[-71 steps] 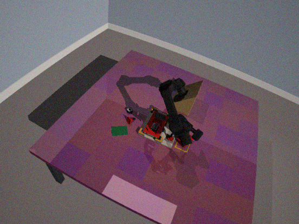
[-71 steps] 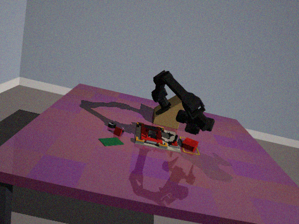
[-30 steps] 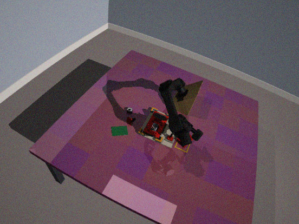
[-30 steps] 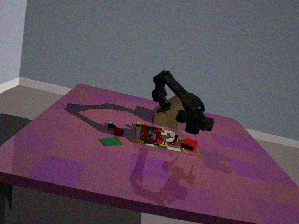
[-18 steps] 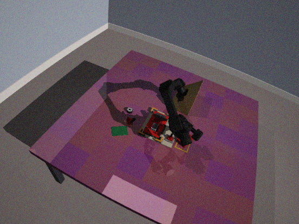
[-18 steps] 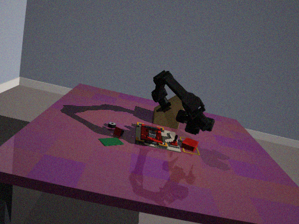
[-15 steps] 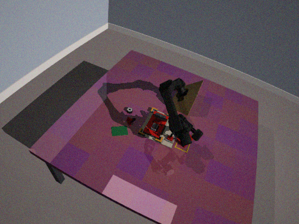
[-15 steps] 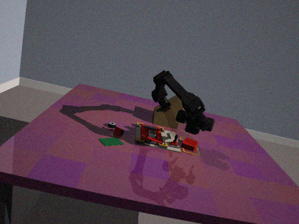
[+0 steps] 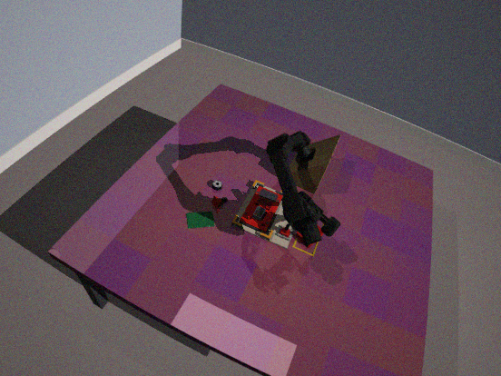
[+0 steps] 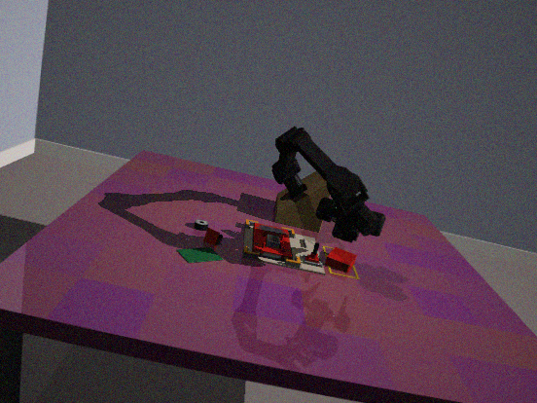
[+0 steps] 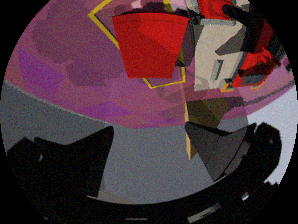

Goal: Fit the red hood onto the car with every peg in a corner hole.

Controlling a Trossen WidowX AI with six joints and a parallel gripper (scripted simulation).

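Right now the red hood is 4 cm ahead of my gripper tip, 2 cm to the right of it and 9 cm below it. From my gripper tip the other things lie so: flat green tile 17 cm ahead, 42 cm to the right, 10 cm below; engine block 5 cm ahead, 22 cm to the right, 8 cm below; dark wheel 2 cm behind, 43 cm to the right, 10 cm below.
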